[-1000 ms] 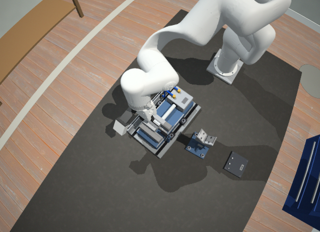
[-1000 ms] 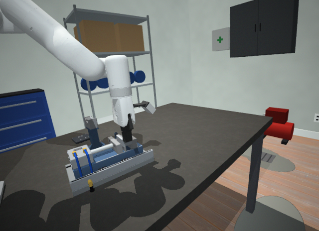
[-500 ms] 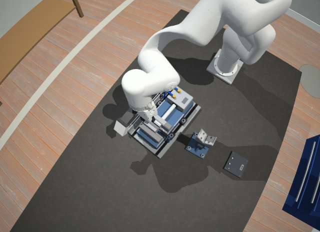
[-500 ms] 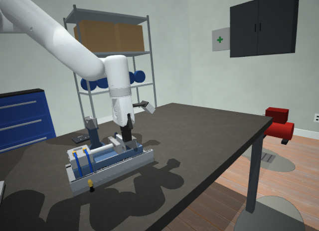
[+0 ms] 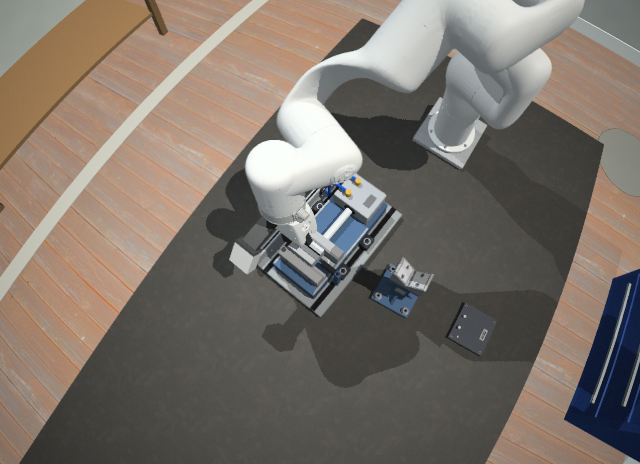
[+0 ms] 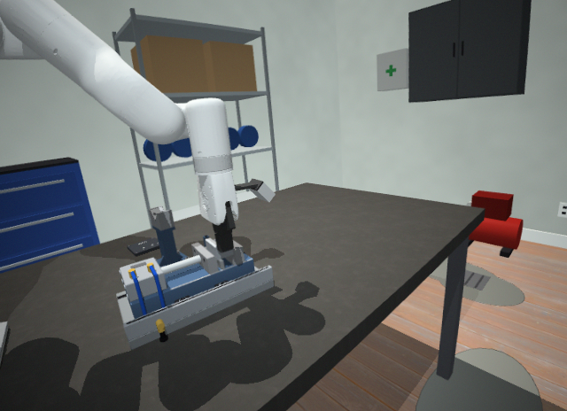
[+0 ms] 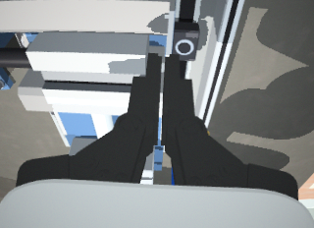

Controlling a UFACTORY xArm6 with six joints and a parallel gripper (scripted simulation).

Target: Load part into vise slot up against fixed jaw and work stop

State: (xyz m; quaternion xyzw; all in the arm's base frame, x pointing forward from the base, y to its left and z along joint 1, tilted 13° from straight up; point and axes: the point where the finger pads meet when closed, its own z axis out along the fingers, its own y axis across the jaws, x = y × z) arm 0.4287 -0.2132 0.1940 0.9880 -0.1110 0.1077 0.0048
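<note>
My gripper is now 40 mm to the right of the fixed jaw, 40 mm short of it and 40 mm above it. The rest, counted from my hand: moving jaw (60 mm to the left, 40 mm below, 20 mm behind); part (40 mm to the left, 20 mm below, 10 mm ahead); work stop (90 mm to the left, 30 mm below, 20 mm ahead).
</note>
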